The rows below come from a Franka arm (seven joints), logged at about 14 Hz.
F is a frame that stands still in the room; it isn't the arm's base.
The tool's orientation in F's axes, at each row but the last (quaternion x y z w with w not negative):
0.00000, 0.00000, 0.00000, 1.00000
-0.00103, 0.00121, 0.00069, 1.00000
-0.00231, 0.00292, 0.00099, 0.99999
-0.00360, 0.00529, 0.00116, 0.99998
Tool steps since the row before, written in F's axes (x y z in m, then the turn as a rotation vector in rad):
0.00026, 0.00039, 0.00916, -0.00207, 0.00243, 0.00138
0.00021, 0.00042, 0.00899, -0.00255, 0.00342, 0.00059
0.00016, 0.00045, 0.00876, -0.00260, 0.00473, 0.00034
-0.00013, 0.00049, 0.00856, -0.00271, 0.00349, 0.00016
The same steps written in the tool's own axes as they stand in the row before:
0.00026, 0.00039, 0.00916, -0.00207, 0.00243, 0.00138
0.00019, 0.00040, 0.00899, -0.00255, 0.00342, 0.00059
0.00011, 0.00041, 0.00876, -0.00259, 0.00473, 0.00035
-0.00022, 0.00043, 0.00856, -0.00270, 0.00350, 0.00016

